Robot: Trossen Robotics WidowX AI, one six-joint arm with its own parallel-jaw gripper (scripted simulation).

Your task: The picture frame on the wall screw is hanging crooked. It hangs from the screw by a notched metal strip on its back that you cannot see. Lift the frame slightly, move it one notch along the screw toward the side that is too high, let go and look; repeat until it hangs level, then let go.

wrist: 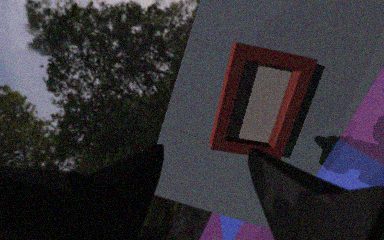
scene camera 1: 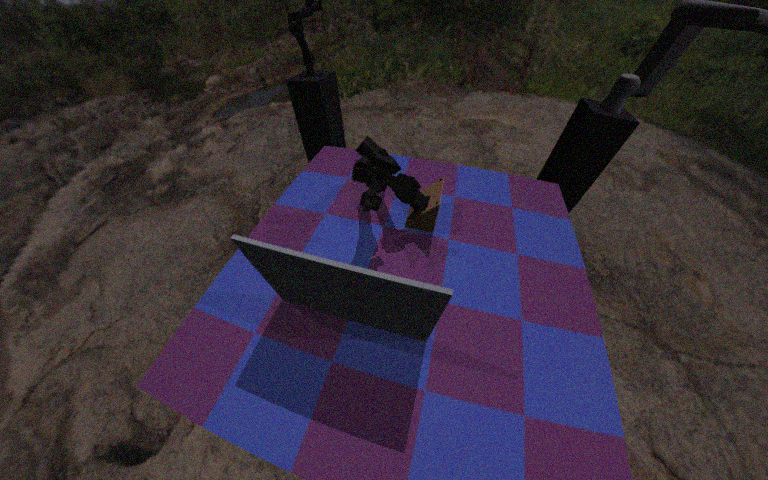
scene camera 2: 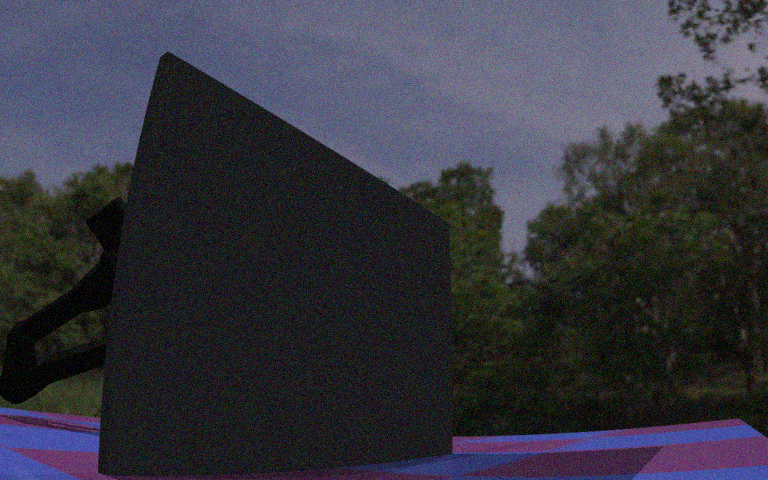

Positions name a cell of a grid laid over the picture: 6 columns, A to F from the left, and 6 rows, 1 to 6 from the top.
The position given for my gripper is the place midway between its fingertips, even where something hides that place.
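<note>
I can see my gripper (scene camera 1: C3), and it is there in the wrist view too (wrist: D4). There is also a grey wall panel (scene camera 1: D4). The wrist view gives me a picture frame (wrist: E3), but scene camera 1 does not show the picture frame, hidden by the grey wall panel, and scene camera 2 does not show the picture frame, hidden by the grey wall panel.
</note>
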